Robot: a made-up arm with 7 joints. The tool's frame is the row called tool.
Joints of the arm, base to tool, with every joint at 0 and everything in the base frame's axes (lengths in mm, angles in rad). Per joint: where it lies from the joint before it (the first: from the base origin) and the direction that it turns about. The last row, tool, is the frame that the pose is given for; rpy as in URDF.
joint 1: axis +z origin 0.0 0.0 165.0
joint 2: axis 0 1 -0.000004 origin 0.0 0.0 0.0
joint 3: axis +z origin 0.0 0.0 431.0
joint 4: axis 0 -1 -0.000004 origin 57.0 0.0 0.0
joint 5: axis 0 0.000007 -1 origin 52.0 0.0 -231.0
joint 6: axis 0 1 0.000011 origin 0.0 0.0 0.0
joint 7: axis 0 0.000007 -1 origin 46.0 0.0 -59.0
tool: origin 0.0 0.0 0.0 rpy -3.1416 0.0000 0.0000
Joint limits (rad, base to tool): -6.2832..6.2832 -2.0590..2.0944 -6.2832..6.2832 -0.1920..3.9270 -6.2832..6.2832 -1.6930..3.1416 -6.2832..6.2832
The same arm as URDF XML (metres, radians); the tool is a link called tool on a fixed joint. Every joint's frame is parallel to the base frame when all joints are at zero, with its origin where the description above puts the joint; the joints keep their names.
<robot name="arm">
  <joint name="tool_fixed" type="fixed">
    <parent link="link7"/>
    <child link="tool"/>
    <origin xyz="0 0 0" rpy="3.1416 0 0"/>
  </joint>
  <joint name="joint 7" type="revolute">
    <parent link="link6"/>
    <child link="link7"/>
    <origin xyz="0.046 0 -0.059"/>
    <axis xyz="0 0 -1"/>
    <limit lower="-6.2832" upper="6.2832"/>
  </joint>
  <joint name="joint 6" type="revolute">
    <parent link="link5"/>
    <child link="link6"/>
    <origin xyz="0 0 0"/>
    <axis xyz="0 1 0"/>
    <limit lower="-1.693" upper="3.1416"/>
  </joint>
  <joint name="joint 5" type="revolute">
    <parent link="link4"/>
    <child link="link5"/>
    <origin xyz="0.052 0 -0.231"/>
    <axis xyz="0 0 -1"/>
    <limit lower="-6.2832" upper="6.2832"/>
  </joint>
  <joint name="joint 4" type="revolute">
    <parent link="link3"/>
    <child link="link4"/>
    <origin xyz="0.057 0 0"/>
    <axis xyz="0 -1 0"/>
    <limit lower="-0.192" upper="3.927"/>
  </joint>
  <joint name="joint 3" type="revolute">
    <parent link="link2"/>
    <child link="link3"/>
    <origin xyz="0 0 0.431"/>
    <axis xyz="0 0 1"/>
    <limit lower="-6.2832" upper="6.2832"/>
  </joint>
  <joint name="joint 2" type="revolute">
    <parent link="link1"/>
    <child link="link2"/>
    <origin xyz="0 0 0"/>
    <axis xyz="0 1 0"/>
    <limit lower="-2.059" upper="2.0944"/>
  </joint>
  <joint name="joint 1" type="revolute">
    <parent link="base"/>
    <child link="link1"/>
    <origin xyz="0 0 0.165"/>
    <axis xyz="0 0 1"/>
    <limit lower="-6.2832" upper="6.2832"/>
  </joint>
  <link name="base"/>
  <link name="link1"/>
  <link name="link2"/>
  <link name="link3"/>
  <link name="link4"/>
  <link name="link5"/>
  <link name="link6"/>
  <link name="link7"/>
  <link name="tool"/>
</robot>

